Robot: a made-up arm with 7 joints. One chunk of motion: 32 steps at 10 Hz.
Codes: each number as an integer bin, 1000 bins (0 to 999) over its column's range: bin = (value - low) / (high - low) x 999, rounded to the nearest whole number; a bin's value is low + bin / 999 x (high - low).
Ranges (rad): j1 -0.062..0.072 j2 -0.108..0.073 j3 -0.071..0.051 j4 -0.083..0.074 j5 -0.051..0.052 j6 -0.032..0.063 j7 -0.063..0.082
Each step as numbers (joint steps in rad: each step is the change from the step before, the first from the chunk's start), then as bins.
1 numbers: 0.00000 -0.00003 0.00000 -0.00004 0.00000 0.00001 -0.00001
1 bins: 462 596 581 528 495 337 434
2 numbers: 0.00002 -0.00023 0.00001 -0.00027 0.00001 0.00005 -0.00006
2 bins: 462 595 581 526 495 337 434
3 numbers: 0.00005 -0.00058 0.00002 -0.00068 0.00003 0.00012 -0.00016
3 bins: 463 593 582 524 495 338 433
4 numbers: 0.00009 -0.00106 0.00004 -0.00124 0.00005 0.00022 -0.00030
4 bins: 463 590 582 520 495 339 432
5 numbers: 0.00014 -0.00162 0.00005 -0.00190 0.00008 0.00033 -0.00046
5 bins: 463 587 582 516 495 340 431
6 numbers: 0.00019 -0.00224 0.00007 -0.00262 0.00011 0.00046 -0.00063
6 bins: 464 584 582 511 496 341 430
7 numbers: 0.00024 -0.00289 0.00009 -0.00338 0.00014 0.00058 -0.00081
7 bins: 464 580 582 507 496 343 428
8 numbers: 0.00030 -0.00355 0.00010 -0.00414 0.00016 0.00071 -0.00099
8 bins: 464 576 582 502 496 344 427
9 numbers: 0.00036 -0.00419 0.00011 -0.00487 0.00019 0.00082 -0.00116
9 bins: 465 573 582 497 496 345 426
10 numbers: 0.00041 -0.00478 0.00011 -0.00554 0.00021 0.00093 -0.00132
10 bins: 465 570 582 493 497 346 425
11 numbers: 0.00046 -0.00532 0.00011 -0.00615 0.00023 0.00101 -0.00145
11 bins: 466 567 582 489 497 347 424
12 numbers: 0.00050 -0.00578 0.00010 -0.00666 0.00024 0.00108 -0.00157
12 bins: 466 564 582 486 497 348 423
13 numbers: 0.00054 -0.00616 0.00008 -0.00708 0.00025 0.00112 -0.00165
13 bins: 466 562 582 483 497 348 423
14 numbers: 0.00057 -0.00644 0.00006 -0.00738 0.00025 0.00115 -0.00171
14 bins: 466 561 582 481 497 349 422
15 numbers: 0.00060 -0.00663 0.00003 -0.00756 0.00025 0.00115 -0.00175
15 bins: 467 559 582 480 497 349 422
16 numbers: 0.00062 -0.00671 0.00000 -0.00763 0.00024 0.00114 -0.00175
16 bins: 467 559 581 480 497 348 422
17 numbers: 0.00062 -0.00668 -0.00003 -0.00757 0.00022 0.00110 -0.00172
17 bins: 467 559 581 480 497 348 422
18 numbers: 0.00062 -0.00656 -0.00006 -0.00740 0.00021 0.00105 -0.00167
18 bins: 467 560 581 481 497 348 423
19 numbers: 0.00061 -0.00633 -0.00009 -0.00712 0.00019 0.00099 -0.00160
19 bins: 467 561 581 483 496 347 423
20 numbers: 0.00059 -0.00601 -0.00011 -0.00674 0.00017 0.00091 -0.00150
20 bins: 467 563 580 485 496 346 424
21 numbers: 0.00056 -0.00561 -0.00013 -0.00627 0.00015 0.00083 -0.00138
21 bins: 466 565 580 488 496 345 425
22 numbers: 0.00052 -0.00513 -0.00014 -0.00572 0.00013 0.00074 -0.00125
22 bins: 466 568 580 492 496 344 425
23 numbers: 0.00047 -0.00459 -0.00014 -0.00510 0.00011 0.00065 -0.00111
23 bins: 466 571 580 496 496 343 426
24 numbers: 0.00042 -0.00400 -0.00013 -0.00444 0.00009 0.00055 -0.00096
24 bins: 465 574 580 500 496 342 427
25 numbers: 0.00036 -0.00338 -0.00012 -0.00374 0.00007 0.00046 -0.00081
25 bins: 465 577 580 504 495 341 428
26 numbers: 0.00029 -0.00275 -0.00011 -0.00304 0.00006 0.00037 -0.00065
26 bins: 464 581 580 509 495 340 430
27 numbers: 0.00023 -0.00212 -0.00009 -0.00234 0.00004 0.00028 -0.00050
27 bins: 464 584 581 513 495 339 431
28 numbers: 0.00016 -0.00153 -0.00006 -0.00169 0.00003 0.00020 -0.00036
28 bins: 463 588 581 517 495 339 432
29 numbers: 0.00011 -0.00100 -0.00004 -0.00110 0.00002 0.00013 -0.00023
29 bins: 463 591 581 521 495 338 432
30 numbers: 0.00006 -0.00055 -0.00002 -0.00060 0.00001 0.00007 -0.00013
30 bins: 463 593 581 524 495 337 433
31 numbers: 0.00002 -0.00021 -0.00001 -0.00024 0.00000 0.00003 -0.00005
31 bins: 462 595 581 527 495 337 434
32 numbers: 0.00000 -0.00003 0.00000 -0.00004 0.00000 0.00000 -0.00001
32 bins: 462 596 581 528 495 337 434
